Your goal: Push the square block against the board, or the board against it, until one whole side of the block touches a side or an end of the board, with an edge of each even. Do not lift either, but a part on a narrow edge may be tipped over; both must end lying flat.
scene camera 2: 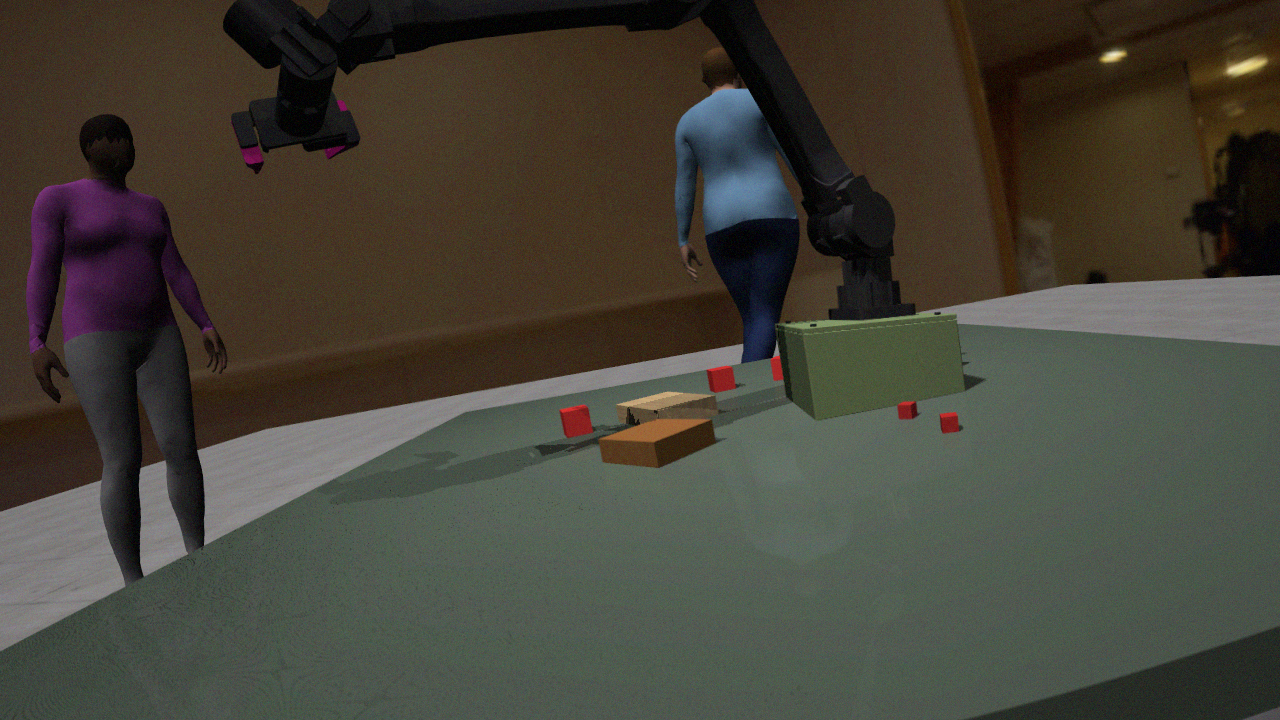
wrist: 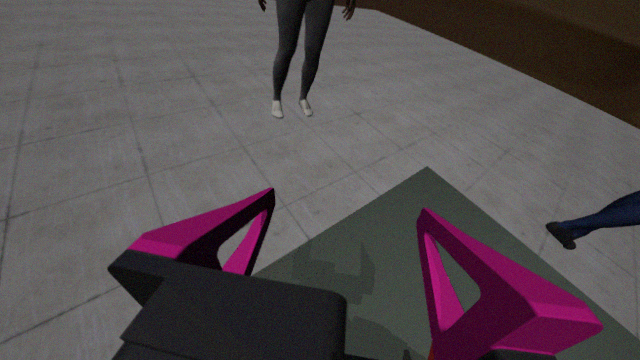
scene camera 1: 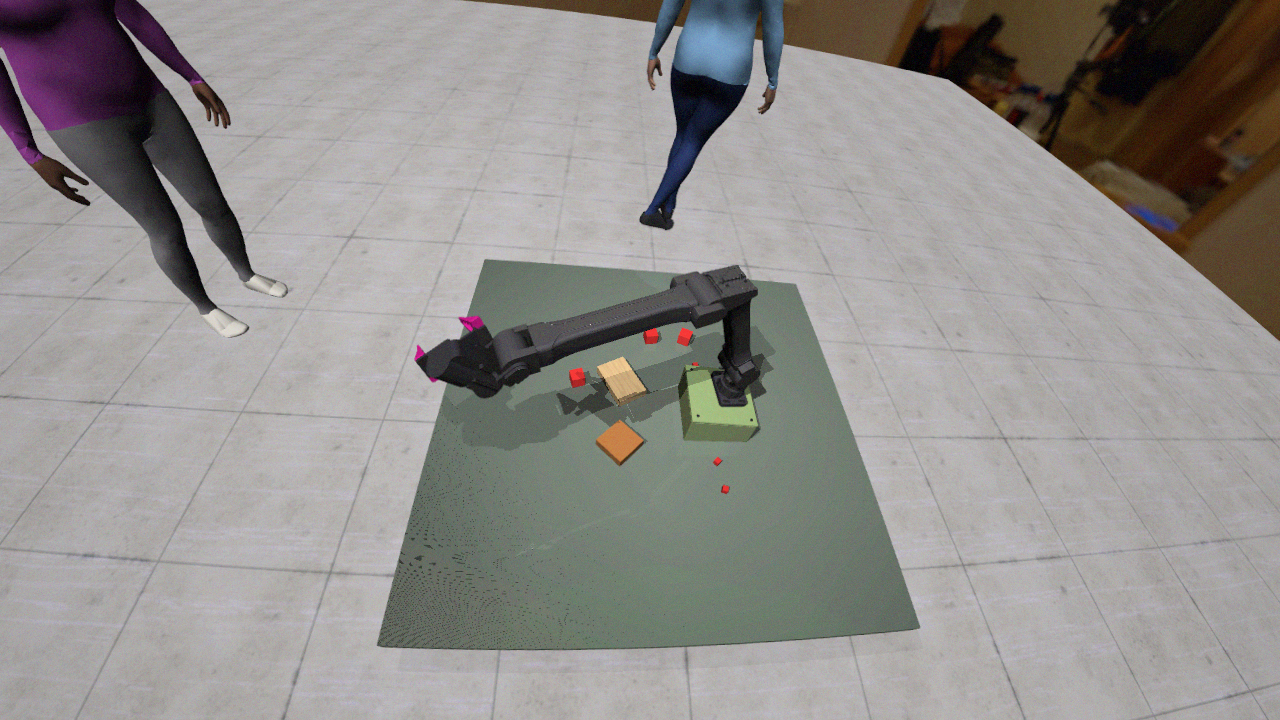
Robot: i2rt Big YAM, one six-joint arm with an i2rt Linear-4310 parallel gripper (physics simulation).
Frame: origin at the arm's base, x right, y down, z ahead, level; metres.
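Seen in the pictures: gripper, between the fingertips: (scene camera 2: 291,162) (wrist: 345,205) (scene camera 1: 440,333); arm's base, origin of its link: (scene camera 2: 870,317) (scene camera 1: 727,389).
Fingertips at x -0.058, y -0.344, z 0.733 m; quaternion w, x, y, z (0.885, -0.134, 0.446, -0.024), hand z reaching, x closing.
Note:
Pixels of each thing's middle, then the offset from my fingertips to it.
- orange square block, middle of its body: (scene camera 2: 656,441) (scene camera 1: 619,442) dx -0.044, dy +0.433, dz -0.400 m
- light wood board, middle of its body: (scene camera 2: 664,409) (scene camera 1: 621,380) dx +0.172, dy +0.433, dz -0.430 m
- red cube, middle of its body: (scene camera 2: 576,421) (scene camera 1: 577,377) dx +0.187, dy +0.427, dz -0.292 m
The orange square block (scene camera 1: 619,442) (scene camera 2: 657,442) lies flat on the table. The light wood board (scene camera 1: 621,380) (scene camera 2: 669,404) lies flat behind it, and a gap of table separates them in scene camera 1. They are turned at different angles. In scene camera 2 the block partly hides the board. My gripper (scene camera 1: 445,336) (scene camera 2: 293,161) (wrist: 345,205) is open and empty, with its magenta fingers wide apart. It hangs high in the air, far to the left of both parts. The block and the board do not show in the wrist view.
A red cube (scene camera 1: 577,377) (scene camera 2: 575,420) stands close left of the board. Two more red cubes (scene camera 1: 650,336) (scene camera 1: 684,336) stand behind it. The arm's green base box (scene camera 1: 718,429) (scene camera 2: 886,367) is on the right, with two small red cubes (scene camera 1: 716,461) (scene camera 1: 725,488) in front of it.

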